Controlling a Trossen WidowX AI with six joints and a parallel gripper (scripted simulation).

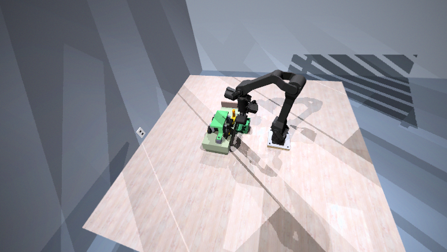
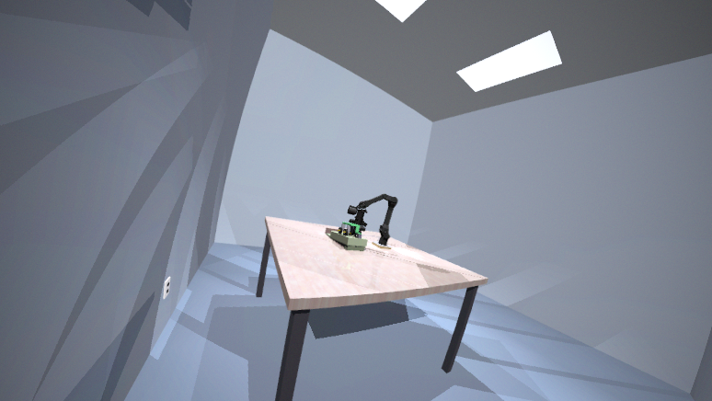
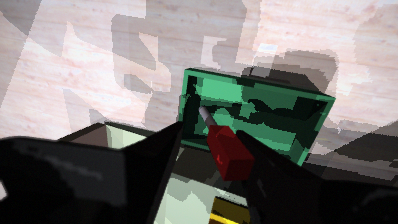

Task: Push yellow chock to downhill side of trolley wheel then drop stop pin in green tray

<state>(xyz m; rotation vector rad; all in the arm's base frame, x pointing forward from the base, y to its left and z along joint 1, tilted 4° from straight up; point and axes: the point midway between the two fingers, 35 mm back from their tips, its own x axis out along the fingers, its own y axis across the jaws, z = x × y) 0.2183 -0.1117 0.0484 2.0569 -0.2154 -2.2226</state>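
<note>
My gripper tip is now right at the red-headed stop pin. Also, from my gripper tip: yellow chock 60 mm ahead, 40 mm to the left, 30 mm above; grey-green ramp 120 mm ahead, 120 mm to the left, 10 mm below; green tray 30 mm to the left, 60 mm below.
</note>
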